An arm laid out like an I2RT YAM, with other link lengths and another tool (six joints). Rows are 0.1 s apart.
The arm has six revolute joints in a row. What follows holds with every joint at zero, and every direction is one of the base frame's. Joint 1 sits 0.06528 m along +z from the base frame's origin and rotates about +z. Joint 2 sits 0.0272 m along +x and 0.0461 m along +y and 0.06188 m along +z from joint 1 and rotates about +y. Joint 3 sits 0.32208 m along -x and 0.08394 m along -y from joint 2 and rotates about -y. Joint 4 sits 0.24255 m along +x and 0.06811 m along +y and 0.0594 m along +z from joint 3 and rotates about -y. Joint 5 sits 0.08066 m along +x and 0.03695 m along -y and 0.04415 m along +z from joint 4 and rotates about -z. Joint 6 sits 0.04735 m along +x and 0.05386 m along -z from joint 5 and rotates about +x. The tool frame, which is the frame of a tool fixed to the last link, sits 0.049 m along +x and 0.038 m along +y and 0.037 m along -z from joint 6; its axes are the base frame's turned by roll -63.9, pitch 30.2 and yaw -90 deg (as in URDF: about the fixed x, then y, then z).
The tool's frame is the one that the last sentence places.
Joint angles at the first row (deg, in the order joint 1, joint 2, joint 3, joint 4, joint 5, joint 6):
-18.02 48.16 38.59 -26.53 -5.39 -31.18
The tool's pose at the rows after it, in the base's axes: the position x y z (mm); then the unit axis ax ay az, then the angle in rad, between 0 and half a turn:
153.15 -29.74 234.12 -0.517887 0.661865 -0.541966 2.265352
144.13 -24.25 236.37 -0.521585 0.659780 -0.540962 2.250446
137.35 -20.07 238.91 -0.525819 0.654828 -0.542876 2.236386
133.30 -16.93 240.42 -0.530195 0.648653 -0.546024 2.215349
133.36 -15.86 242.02 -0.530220 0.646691 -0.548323 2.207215
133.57 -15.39 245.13 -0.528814 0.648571 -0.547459 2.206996
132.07 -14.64 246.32 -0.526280 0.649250 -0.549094 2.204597
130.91 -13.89 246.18 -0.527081 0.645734 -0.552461 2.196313
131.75 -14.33 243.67 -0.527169 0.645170 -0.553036 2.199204
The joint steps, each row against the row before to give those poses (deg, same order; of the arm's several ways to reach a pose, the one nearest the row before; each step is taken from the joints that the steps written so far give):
0.77 -3.04 -0.35 -2.00 -0.85 -0.06
0.76 -2.38 0.19 -2.21 -0.26 0.24
0.82 -1.96 0.26 -1.57 -0.05 0.03
0.46 -1.52 -0.09 -0.47 -0.63 -0.18
0.41 -0.28 0.14 0.08 0.06 0.21
0.21 0.22 0.74 -0.58 0.18 0.35
0.14 -0.47 0.16 -0.37 0.17 0.34
0.12 -0.66 -0.29 0.23 -0.17 -0.12
0.09 0.06 -0.57 0.61 0.24 -0.04

